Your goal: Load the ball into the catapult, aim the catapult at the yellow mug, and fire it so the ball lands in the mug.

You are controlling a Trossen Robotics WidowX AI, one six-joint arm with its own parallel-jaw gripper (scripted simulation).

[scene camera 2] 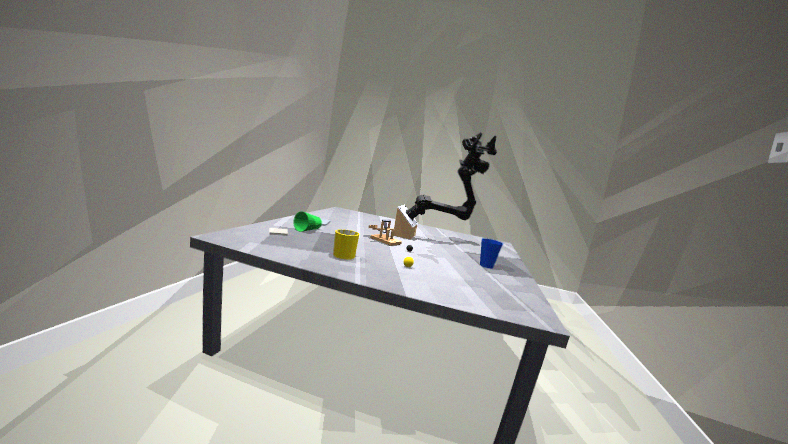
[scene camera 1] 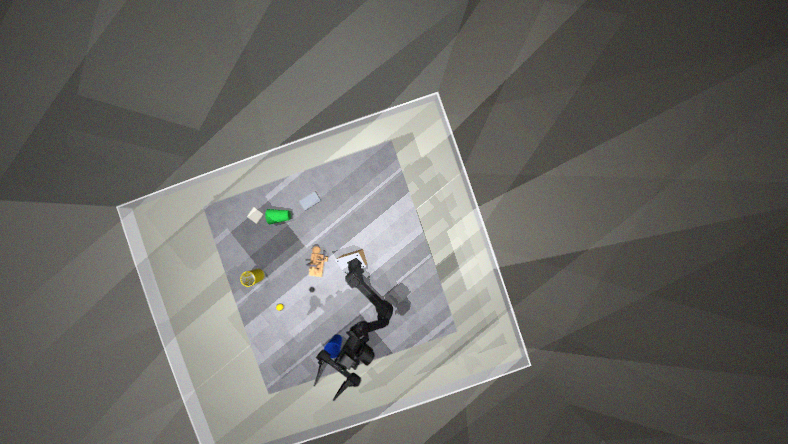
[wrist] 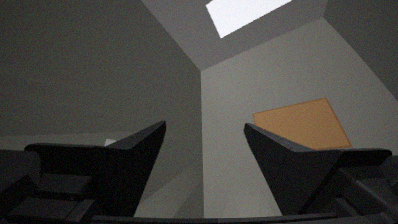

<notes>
My gripper (scene camera 1: pixel 323 393) is open, holding nothing. Further things: a yellow mug (scene camera 2: pixel 345 242).
My gripper shows as well in the wrist view (wrist: pixel 205 125). The wrist view does not show the yellow mug: it is out of frame.
</notes>
